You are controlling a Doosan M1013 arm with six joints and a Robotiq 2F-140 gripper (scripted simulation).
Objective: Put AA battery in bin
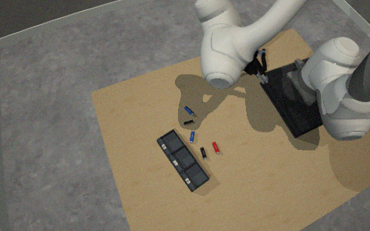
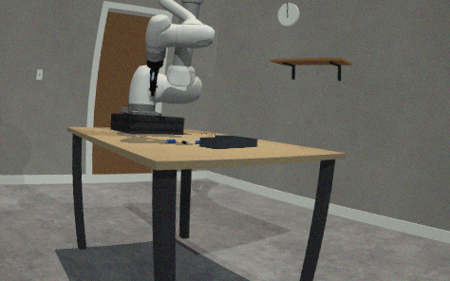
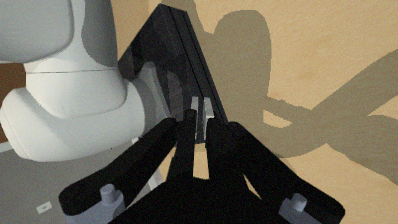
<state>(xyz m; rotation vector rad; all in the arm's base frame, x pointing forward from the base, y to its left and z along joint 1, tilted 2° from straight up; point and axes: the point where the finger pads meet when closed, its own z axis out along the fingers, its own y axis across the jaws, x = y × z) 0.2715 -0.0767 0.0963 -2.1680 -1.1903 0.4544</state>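
The bin strip lies 400 mm ahead of my hand, 170 mm below it and 140 mm to the left of it. Round my hand: black battery 310 mm ahead, 190 mm below, 150 mm to the left; then red battery 250 mm ahead, 190 mm below, 150 mm to the left.
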